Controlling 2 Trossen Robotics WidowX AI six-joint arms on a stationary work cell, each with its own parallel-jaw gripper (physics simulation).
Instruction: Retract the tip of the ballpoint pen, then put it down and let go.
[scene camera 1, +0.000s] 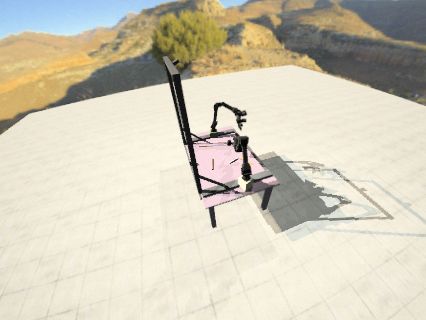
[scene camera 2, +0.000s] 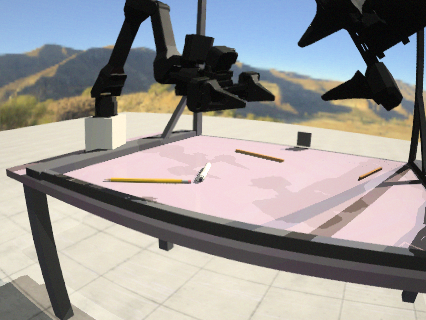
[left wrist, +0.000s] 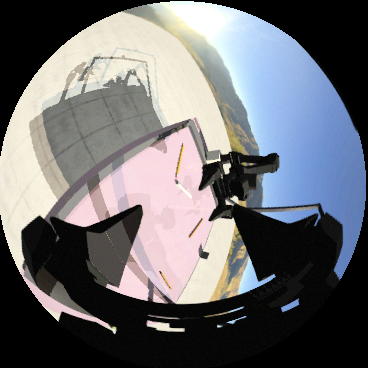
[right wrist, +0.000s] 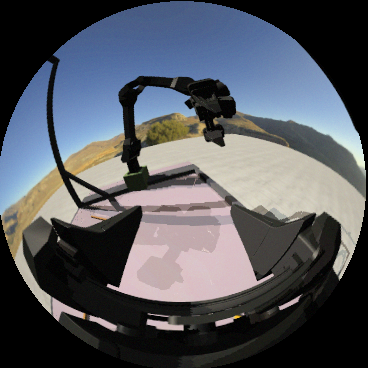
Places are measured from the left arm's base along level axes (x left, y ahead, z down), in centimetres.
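Pixels of known places: left gripper, fingertip midpoint: (scene camera 1: 240, 129) (scene camera 2: 310, 70) (left wrist: 188, 209) (right wrist: 221, 130); right gripper, fingertip midpoint: (scene camera 2: 261, 101) (left wrist: 204, 206) (right wrist: 186, 210); left arm's base, link origin: (scene camera 1: 213, 130) (right wrist: 134, 170); right arm's base, link origin: (scene camera 1: 245, 178) (scene camera 2: 105, 116) (left wrist: 221, 158).
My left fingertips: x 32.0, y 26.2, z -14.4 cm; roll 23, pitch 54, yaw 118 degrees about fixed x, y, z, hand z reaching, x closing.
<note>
Ahead of a thing's pixels: the offset from my left fingertips to its top centre. Level surfaces: height alone.
The ballpoint pen, white with a dark part, @[dx -12.6, dy +30.1, dz +21.3 cm] (scene camera 1: 234, 161) (scene camera 2: 202, 173) (left wrist: 183, 189) lies on the pink table @[dz +22.8 cm] (scene camera 2: 250, 200) beside the pencil's eraser end. Its tip is too small to make out. My right gripper (scene camera 2: 259, 102) (left wrist: 204, 206) (right wrist: 186, 210) is open and empty, above the table and behind and to the right of the pen in scene camera 2. My left gripper (scene camera 1: 241, 125) (scene camera 2: 312, 71) (left wrist: 188, 209) is open and empty, high above the table and far to the right of the pen in scene camera 2.
A yellow pencil @[dx +1.6, dy +33.6, dz +22.0 cm] (scene camera 2: 147, 180) (left wrist: 180, 160) lies left of the pen in scene camera 2. Two brown sticks lie farther right: one @[dx -37.3, dy +31.8, dz +22.1 cm] (scene camera 2: 259, 155) (left wrist: 196, 228) near the back, another @[dx -44.2, dy -2.5, dz +22.1 cm] (scene camera 2: 370, 173) (left wrist: 165, 280) near the right edge. A dark frame (scene camera 1: 181, 100) stands along one table side.
</note>
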